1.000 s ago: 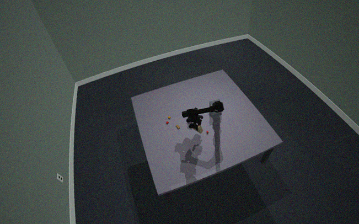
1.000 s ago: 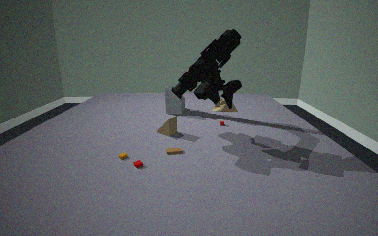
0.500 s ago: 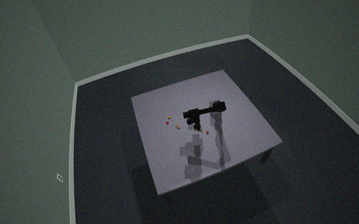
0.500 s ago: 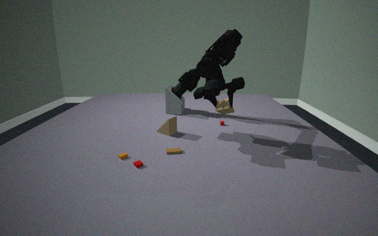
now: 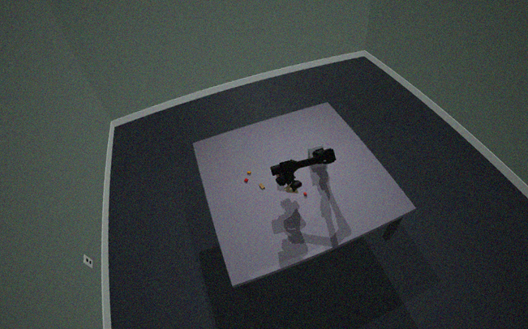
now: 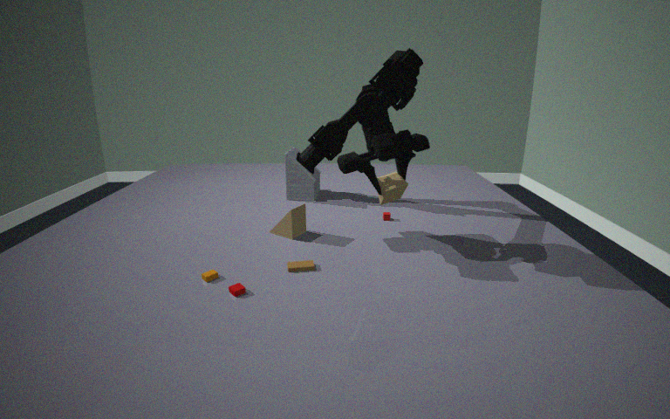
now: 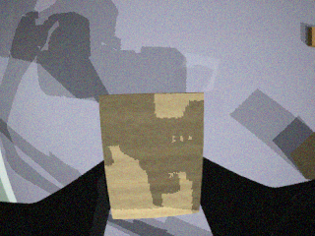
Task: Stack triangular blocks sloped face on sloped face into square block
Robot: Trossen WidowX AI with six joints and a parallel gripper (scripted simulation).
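Now: the red cube 9 cm below my gripper tip, 9 cm behind it and 1 cm to the left of it. The rest, counted from my gripper tip: red brick: 29 cm to the right, 23 cm ahead, 10 cm below; orange brick: 35 cm to the right, 18 cm ahead, 10 cm below; flat tan brick: 19 cm to the right, 15 cm ahead, 10 cm below.
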